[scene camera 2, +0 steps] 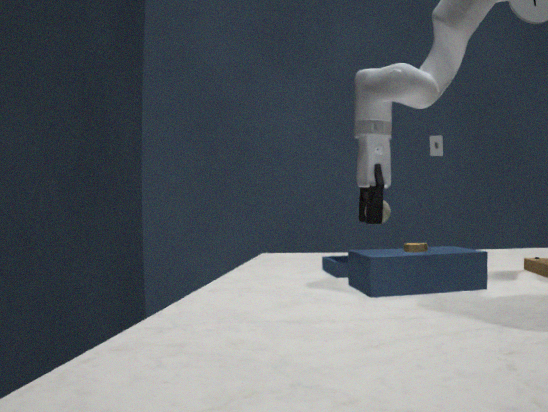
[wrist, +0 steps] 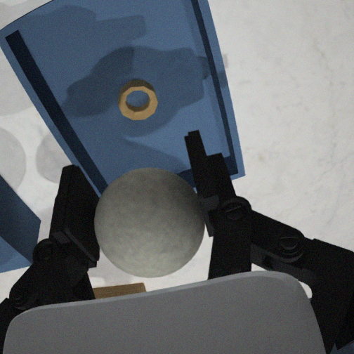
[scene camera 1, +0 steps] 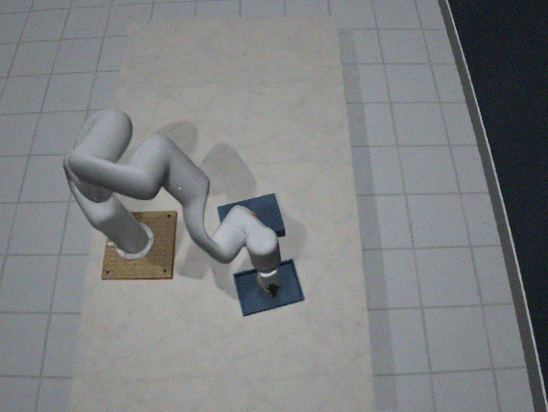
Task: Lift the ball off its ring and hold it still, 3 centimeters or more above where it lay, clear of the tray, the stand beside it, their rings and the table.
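Where they show: gripper, fingertip midpoint: (scene camera 2: pixel 370 222); arm's base, link origin: (scene camera 1: pixel 135 241).
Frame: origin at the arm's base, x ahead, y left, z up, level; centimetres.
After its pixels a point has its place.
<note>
A pale grey ball (scene camera 2: pixel 386 212) @(x 39.7, y -15.3, z 10.0 cm) (wrist: pixel 150 222) is held between the two black fingers of my gripper (scene camera 1: pixel 273 289) @(x 42.7, y -17.4, z 8.0 cm) (scene camera 2: pixel 371 220) @(x 42.7, y -17.4, z 8.0 cm) (wrist: pixel 137 168), which is shut on it. In scene camera 2 the ball hangs in the air, above the height of the stand's top, with a wide gap below. The blue tray (scene camera 1: pixel 287 300) @(x 47.3, y -21.9, z -1.6 cm) (scene camera 2: pixel 334 267) @(x 50.2, y -11.0, z -0.1 cm) (wrist: pixel 90 40) is below, with its tan ring (wrist: pixel 137 115) empty on its floor. The blue stand (scene camera 1: pixel 272 220) @(x 44.5, y 2.4, z 4.0 cm) (scene camera 2: pixel 425 272) @(x 37.5, y 10.3, z 1.4 cm) (wrist: pixel 15 220) is beside the tray, apart from the ball, and bears another ring (scene camera 1: pixel 254 214) @(x 39.0, y 4.5, z 4.9 cm) (scene camera 2: pixel 415 247) @(x 38.1, y 5.6, z 4.7 cm).
The tray and stand rest on the pale table (scene camera 1: pixel 225 75) @(x 30.6, y 67.1, z -1.8 cm) (scene camera 2: pixel 200 350) @(x 64.4, y 39.3, z -1.8 cm) (wrist: pixel 300 75). The arm's base stands on a wooden board (scene camera 1: pixel 162 250) @(x 9.1, y -3.7, z 0.3 cm) (scene camera 2: pixel 537 267) @(x 12.4, y -5.3, z -0.6 cm) (wrist: pixel 120 290). In scene camera 1 the arm passes over part of the stand.
</note>
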